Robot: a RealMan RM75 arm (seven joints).
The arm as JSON. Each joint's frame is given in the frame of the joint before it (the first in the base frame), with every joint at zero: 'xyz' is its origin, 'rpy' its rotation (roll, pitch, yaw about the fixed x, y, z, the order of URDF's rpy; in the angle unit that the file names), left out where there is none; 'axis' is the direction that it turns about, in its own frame. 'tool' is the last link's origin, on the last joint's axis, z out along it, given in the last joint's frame.
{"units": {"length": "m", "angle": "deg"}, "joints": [
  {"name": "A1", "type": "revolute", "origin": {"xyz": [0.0, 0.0, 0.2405], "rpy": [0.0, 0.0, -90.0]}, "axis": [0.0, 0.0, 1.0]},
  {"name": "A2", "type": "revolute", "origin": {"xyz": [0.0, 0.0, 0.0], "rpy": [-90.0, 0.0, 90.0]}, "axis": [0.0, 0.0, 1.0]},
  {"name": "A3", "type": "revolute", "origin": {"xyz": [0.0, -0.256, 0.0], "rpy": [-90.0, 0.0, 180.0]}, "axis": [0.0, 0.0, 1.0]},
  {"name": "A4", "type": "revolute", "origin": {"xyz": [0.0, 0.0, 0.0], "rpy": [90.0, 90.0, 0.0]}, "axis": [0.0, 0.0, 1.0]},
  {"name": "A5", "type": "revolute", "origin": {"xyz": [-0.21, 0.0, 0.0], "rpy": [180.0, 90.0, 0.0]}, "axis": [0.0, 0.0, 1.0]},
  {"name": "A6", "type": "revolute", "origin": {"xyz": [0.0, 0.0, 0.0], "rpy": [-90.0, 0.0, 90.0]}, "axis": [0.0, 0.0, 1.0]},
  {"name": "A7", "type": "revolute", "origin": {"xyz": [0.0, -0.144, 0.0], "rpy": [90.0, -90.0, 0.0]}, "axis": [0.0, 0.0, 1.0]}
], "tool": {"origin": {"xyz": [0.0, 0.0, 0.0], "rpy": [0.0, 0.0, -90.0]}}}
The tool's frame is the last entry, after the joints.
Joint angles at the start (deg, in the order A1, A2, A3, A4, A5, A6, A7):
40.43 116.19 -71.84 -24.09 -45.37 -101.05 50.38
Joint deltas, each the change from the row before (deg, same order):
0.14 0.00 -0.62 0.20 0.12 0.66 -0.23
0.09 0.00 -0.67 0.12 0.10 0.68 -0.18
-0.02 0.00 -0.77 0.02 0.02 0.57 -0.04
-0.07 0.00 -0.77 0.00 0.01 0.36 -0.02
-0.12 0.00 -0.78 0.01 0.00 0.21 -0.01
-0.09 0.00 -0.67 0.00 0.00 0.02 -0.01
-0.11 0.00 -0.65 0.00 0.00 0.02 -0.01
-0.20 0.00 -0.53 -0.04 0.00 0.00 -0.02
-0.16 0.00 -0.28 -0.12 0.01 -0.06 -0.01
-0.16 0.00 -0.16 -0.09 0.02 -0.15 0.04
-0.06 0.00 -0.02 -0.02 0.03 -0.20 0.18
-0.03 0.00 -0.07 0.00 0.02 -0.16 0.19
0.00 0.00 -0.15 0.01 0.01 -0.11 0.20
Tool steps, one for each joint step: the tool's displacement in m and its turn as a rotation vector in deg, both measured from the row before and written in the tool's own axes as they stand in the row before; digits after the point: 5 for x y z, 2 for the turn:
0.00250 -0.00008 0.00100 0.11 0.64 0.13
0.00252 0.00009 0.00094 0.06 0.69 0.16
0.00258 0.00082 0.00060 -0.11 0.73 0.31
0.00227 0.00132 0.00035 -0.25 0.61 0.32
0.00217 0.00174 0.00002 -0.33 0.55 0.36
0.00156 0.00179 0.00013 -0.42 0.36 0.30
0.00156 0.00177 -0.00001 -0.39 0.35 0.29
0.00131 0.00165 -0.00057 -0.25 0.29 0.24
0.00040 0.00103 -0.00037 -0.18 0.09 0.07
0.00006 0.00090 -0.00057 -0.14 -0.03 0.09
-0.00030 0.00048 -0.00029 -0.11 -0.13 0.19
-0.00010 0.00050 -0.00011 -0.14 -0.08 0.23
0.00015 0.00057 0.00013 -0.19 0.00 0.27

